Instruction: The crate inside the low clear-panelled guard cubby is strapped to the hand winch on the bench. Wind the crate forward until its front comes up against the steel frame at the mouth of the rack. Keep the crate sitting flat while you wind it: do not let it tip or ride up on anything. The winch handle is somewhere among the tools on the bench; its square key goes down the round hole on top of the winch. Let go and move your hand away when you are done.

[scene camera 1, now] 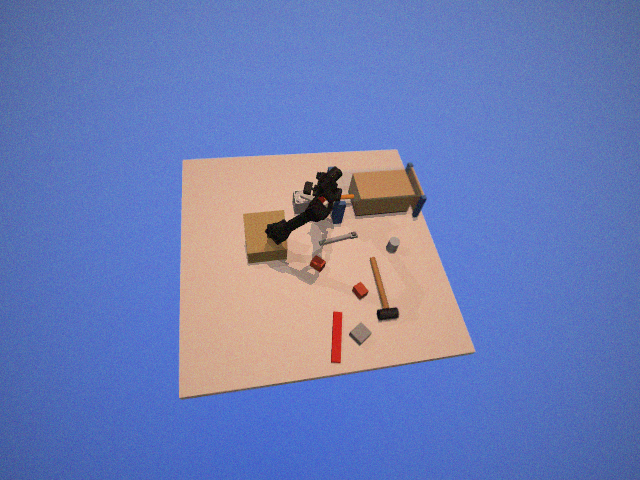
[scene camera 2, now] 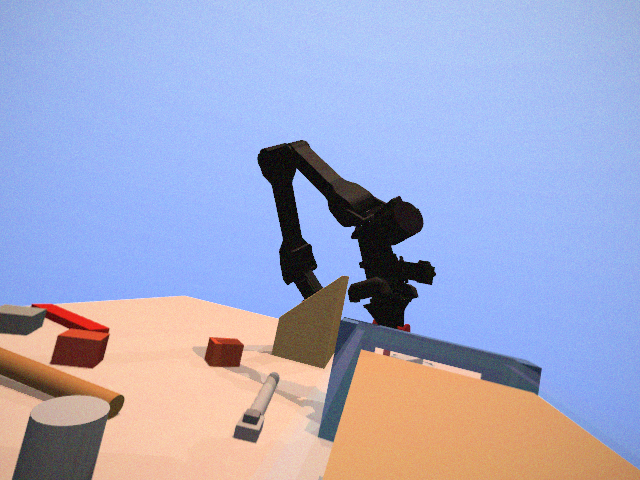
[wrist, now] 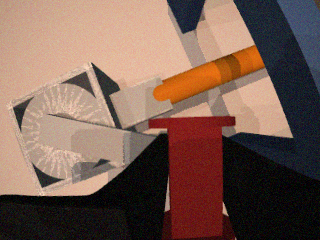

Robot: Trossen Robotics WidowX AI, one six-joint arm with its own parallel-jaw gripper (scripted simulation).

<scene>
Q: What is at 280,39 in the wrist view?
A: A blue steel frame.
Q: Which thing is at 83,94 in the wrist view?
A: A grey winch.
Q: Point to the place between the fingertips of my gripper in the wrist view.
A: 187,140
</scene>
